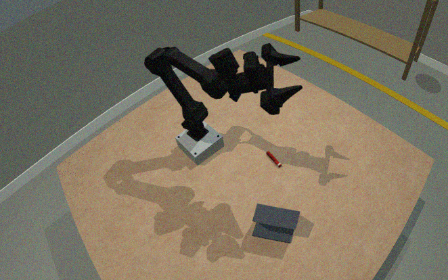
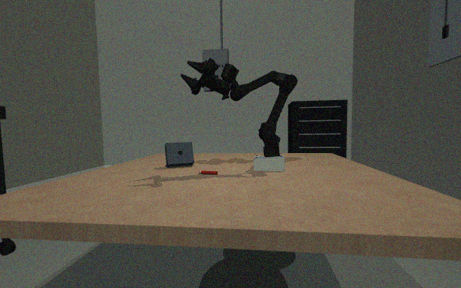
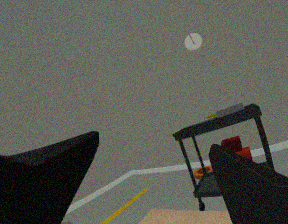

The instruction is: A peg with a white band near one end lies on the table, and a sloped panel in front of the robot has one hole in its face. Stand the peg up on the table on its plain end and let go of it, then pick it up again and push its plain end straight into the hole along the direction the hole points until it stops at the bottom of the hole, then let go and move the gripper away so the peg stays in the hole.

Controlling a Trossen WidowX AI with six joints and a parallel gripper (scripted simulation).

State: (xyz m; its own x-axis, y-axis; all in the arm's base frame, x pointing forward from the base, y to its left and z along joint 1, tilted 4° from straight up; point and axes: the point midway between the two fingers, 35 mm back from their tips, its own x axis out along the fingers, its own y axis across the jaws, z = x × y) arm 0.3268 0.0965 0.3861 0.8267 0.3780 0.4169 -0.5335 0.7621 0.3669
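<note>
The red peg lies 8 cm behind my gripper tip, 2 cm to the left of it and 44 cm below it. Also, from my gripper tip: grey sloped panel (8 cm ahead, 18 cm to the right, 38 cm below).
</note>
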